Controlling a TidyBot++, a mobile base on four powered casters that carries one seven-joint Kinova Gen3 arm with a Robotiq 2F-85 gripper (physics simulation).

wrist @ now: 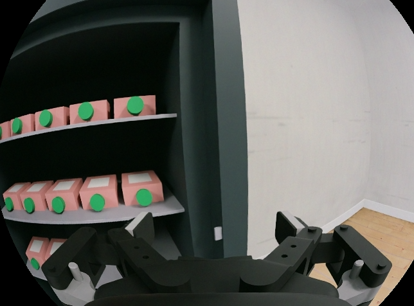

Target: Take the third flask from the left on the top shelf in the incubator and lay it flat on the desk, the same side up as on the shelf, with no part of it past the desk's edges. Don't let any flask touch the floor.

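Observation:
Pink flasks with green caps stand in a row on the top visible shelf (100, 122) of the dark incubator (230, 125), caps facing out. From the right they are a flask (148, 111), another flask (102, 116), a third one (61, 123), a fourth one (30, 131) and one cut off at the view's left edge. The row's left end does not show, so I cannot tell which flask is third from the left. My gripper (214, 226) is open and empty, in front of the incubator's right side and lower in view than the top row. The desk does not show.
A middle shelf (100, 217) holds several pink flasks with white labels, and a lower shelf shows two more, partly behind the left finger. The incubator's right side wall stands beyond the fingers. A pale wall (305, 110) and wooden floor (385, 235) are at the right.

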